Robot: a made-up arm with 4 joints.
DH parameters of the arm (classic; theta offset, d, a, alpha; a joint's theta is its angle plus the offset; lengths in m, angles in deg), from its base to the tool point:
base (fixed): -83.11 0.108 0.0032 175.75
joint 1: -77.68 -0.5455 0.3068 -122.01
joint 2: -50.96 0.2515 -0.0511 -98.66
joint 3: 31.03 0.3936 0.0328 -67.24
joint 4: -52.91 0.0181 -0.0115 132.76
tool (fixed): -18.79 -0.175 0 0
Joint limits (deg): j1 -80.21..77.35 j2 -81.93..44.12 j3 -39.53..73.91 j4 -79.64..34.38
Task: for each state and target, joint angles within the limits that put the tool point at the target. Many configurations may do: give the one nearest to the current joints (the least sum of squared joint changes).
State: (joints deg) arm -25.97 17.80 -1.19 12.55
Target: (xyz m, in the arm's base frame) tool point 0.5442 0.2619 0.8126
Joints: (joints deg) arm -20.63 7.09 -9.57 1.63
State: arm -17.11 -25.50 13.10 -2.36
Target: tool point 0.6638 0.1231 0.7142
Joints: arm -9.36 -27.10 13.44 -4.07
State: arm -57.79 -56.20 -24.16 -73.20
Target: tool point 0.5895 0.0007 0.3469
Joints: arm -28.00 -81.72 -28.18 -28.46
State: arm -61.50 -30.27 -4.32 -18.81
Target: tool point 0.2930 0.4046 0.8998
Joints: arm -44.14 12.86 18.82 3.94
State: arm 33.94 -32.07 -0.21 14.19
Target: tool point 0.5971 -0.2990 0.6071
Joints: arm 22.50 -42.53 -4.84 3.54
